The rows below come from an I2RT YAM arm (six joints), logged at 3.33 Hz.
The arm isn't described. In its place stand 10 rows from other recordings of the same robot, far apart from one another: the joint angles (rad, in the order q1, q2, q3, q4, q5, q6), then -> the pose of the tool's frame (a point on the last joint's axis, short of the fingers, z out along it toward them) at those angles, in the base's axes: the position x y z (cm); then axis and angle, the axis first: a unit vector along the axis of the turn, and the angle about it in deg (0 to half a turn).
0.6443 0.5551 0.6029 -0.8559 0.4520 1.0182 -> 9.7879, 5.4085, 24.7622, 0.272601, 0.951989, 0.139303, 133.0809
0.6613 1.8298 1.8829 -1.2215 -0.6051 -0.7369 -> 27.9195, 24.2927, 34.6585, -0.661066, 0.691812, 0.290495, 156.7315
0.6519 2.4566 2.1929 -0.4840 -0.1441 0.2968 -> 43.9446, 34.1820, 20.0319, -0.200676, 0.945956, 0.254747, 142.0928
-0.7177 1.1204 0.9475 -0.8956 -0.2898 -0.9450 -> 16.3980, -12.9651, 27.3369, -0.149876, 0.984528, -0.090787, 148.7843
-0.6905 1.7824 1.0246 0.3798 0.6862 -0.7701 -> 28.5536, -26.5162, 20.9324, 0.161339, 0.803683, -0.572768, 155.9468
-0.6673 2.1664 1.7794 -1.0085 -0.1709 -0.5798 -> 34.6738, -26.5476, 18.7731, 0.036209, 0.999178, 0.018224, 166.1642
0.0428 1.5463 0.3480 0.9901 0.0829 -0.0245 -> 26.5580, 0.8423, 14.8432, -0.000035, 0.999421, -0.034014, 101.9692
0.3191 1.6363 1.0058 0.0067 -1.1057 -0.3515 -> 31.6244, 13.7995, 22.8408, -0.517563, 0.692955, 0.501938, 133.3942
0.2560 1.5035 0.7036 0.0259 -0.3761 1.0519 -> 27.9746, 8.6738, 16.8105, 0.289743, 0.880152, 0.376008, 157.1996
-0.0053 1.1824 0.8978 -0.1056 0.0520 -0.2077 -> 27.3315, -0.3299, 30.4965, -0.083289, 0.991832, -0.096609, 113.1325
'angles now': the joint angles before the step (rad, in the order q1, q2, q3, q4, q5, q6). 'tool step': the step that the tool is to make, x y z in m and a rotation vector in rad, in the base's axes. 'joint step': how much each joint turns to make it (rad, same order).
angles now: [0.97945 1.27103 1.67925 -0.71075 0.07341 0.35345]
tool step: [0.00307 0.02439 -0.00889 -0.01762 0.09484 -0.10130]
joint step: [0.05739 0.08245 0.05193 -0.05168 0.12563 0.12119]
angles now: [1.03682 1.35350 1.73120 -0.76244 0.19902 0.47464]
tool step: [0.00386 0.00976 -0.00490 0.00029 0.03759 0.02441]
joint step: [0.00168 0.03168 0.01139 -0.00249 -0.03352 0.02159]
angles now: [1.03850 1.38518 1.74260 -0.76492 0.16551 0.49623]
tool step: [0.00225 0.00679 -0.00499 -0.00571 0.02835 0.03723]
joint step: [0.00000 0.01973 0.00154 -0.00178 -0.04276 0.00463]
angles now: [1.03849 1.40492 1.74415 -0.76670 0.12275 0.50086]
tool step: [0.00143 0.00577 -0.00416 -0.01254 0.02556 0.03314]
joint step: [0.00153 0.01934 0.00737 -0.01187 -0.03528 0.00074]
